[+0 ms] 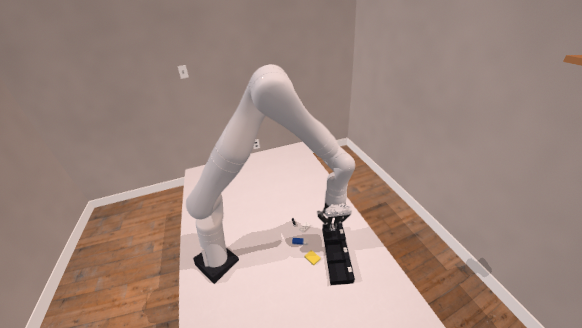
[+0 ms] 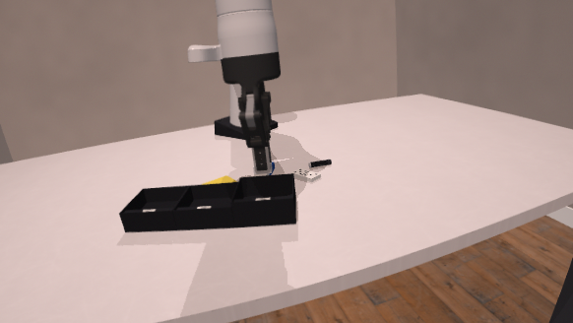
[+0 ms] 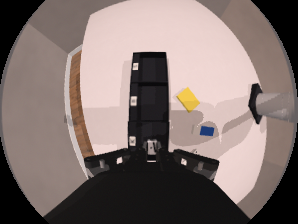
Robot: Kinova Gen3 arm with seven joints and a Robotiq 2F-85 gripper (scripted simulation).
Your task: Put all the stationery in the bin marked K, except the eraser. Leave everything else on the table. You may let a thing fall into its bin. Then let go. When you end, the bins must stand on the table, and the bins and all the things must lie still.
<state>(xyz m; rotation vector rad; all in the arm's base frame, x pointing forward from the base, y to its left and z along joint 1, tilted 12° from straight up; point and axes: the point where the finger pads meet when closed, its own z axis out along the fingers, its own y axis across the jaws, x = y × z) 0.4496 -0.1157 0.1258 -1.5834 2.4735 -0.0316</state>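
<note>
The yellow pad lies 120 mm behind my hand, 50 mm to the right of it and 80 mm below it. Also, from my hand: blue block (120 mm behind, 40 mm to the left, 70 mm below); white domino (80 mm behind, 100 mm to the left, 80 mm below); white-grey thing (10 mm below).
</note>
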